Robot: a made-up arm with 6 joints.
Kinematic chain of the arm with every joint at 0, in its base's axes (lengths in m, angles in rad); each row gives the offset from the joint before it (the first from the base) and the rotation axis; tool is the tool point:
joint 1: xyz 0 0 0.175 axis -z
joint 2: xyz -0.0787 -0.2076 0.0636 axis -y
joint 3: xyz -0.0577 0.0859 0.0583 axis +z
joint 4: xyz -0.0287 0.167 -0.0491 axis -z
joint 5: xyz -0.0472 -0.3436 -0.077 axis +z
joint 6: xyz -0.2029 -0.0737 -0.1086 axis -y
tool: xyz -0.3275 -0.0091 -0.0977
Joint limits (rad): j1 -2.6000..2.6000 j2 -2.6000..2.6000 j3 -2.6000..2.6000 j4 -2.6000..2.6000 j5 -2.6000..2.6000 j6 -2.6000..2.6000
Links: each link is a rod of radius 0.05 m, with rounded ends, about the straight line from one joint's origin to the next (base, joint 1, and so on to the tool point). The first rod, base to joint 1, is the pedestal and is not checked.
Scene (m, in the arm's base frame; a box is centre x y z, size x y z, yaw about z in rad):
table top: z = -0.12
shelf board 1: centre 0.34 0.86 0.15 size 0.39 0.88 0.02 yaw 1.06
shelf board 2: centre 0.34 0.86 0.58 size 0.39 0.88 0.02 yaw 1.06
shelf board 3: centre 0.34 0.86 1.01 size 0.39 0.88 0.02 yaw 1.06
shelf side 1: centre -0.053 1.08 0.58 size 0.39 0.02 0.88 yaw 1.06
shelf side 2: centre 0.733 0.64 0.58 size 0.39 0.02 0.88 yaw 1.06
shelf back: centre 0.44 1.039 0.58 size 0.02 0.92 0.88 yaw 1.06
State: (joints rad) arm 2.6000 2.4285 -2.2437 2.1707 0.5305 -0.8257
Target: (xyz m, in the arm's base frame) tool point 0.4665 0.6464 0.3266
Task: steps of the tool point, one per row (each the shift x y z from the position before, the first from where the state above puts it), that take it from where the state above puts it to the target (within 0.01 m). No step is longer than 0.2 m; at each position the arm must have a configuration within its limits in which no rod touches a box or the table.
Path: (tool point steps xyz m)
1: -0.0724 -0.1017 0.0104
2: -0.0539 -0.1238 -0.0104
3: 0.0686 -0.0539 -0.0471
4: 0.0531 -0.0139 -0.1133
5: 0.0078 0.0101 -0.1526
6: -0.0449 0.0061 -0.1599
7: 0.0398 0.0709 -0.0074
8: 0.0362 0.0625 -0.0010
9: 0.0294 0.0548 0.0084

